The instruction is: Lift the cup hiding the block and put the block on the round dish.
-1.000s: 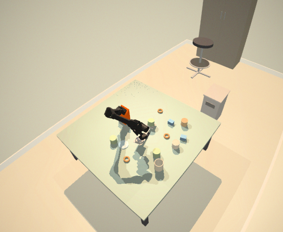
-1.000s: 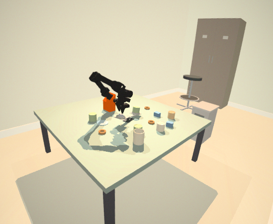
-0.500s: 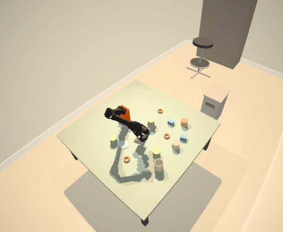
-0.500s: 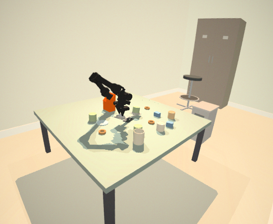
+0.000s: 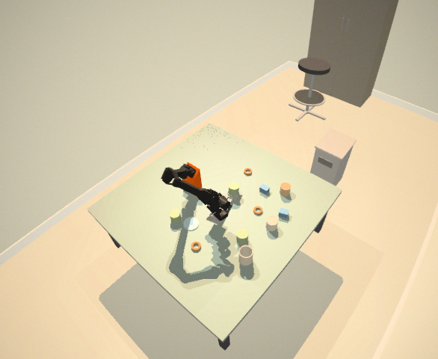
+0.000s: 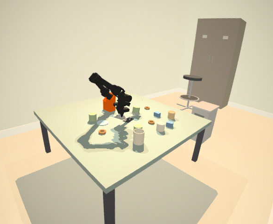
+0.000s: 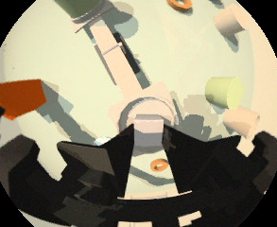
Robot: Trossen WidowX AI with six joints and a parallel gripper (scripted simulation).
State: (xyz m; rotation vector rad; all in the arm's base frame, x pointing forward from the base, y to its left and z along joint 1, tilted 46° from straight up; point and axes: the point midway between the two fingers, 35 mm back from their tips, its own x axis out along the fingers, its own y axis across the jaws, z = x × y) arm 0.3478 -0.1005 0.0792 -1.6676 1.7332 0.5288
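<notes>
The round pale blue dish lies 120 mm behind my gripper tip, 110 mm to the right of it and 80 mm below it. Round my gripper tip: tall beige cup: 300 mm ahead, 70 mm to the right, 40 mm below; balance beam: 30 mm behind, 120 mm to the left, 40 mm below; cream cup: 290 mm ahead, 220 mm to the left, 40 mm below.
</notes>
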